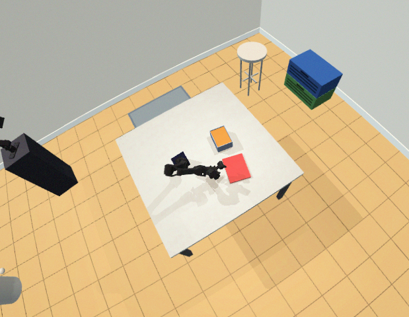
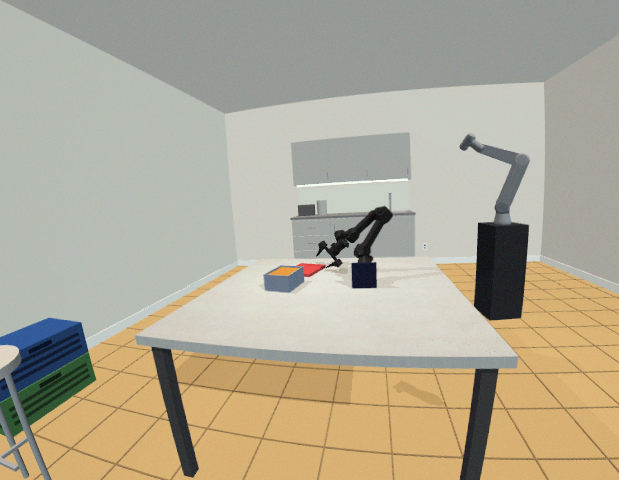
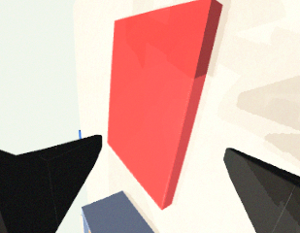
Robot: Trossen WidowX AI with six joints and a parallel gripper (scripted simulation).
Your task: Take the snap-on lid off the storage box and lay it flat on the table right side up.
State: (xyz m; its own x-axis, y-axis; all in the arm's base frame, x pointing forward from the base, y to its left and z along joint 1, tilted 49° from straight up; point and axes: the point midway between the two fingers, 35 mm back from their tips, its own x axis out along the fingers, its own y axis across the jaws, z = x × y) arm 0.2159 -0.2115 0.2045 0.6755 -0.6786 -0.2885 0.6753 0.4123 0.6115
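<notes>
Right now the lid is 110 mm ahead of my gripper tip, 50 mm below it and 40 mm to the right of it. Also, from my gripper tip: storage box (260 mm to the left, 190 mm ahead, 20 mm below).
</notes>
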